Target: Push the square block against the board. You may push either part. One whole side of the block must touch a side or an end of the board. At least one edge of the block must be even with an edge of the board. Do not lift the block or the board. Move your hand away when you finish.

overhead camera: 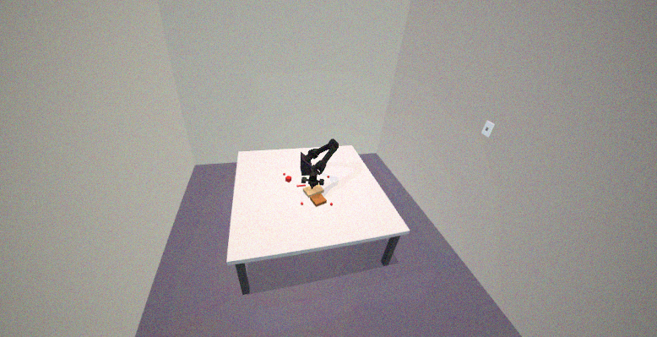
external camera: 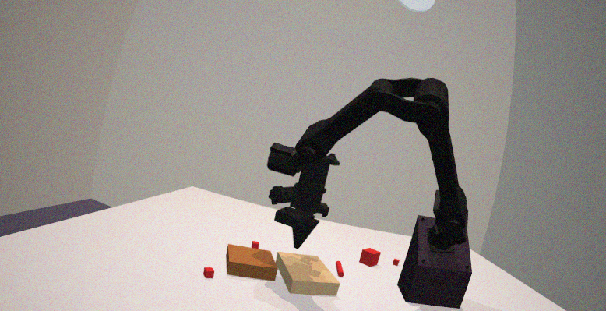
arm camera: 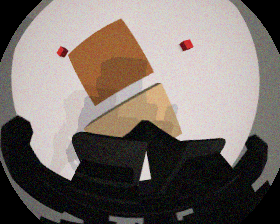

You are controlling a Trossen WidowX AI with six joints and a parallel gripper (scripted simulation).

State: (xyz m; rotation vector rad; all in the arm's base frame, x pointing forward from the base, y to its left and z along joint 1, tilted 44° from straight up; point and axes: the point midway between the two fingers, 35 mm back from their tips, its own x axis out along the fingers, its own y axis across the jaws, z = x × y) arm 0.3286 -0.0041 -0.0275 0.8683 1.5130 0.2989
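Now: gripper tip 120 mm past the red rod, 70 mm to the left of it and 60 mm above it. From my gripper tip the other things lie so: tan board 30 mm behind, 20 mm to the left, 50 mm below; orange square block 90 mm ahead, 30 mm to the left, 50 mm below.
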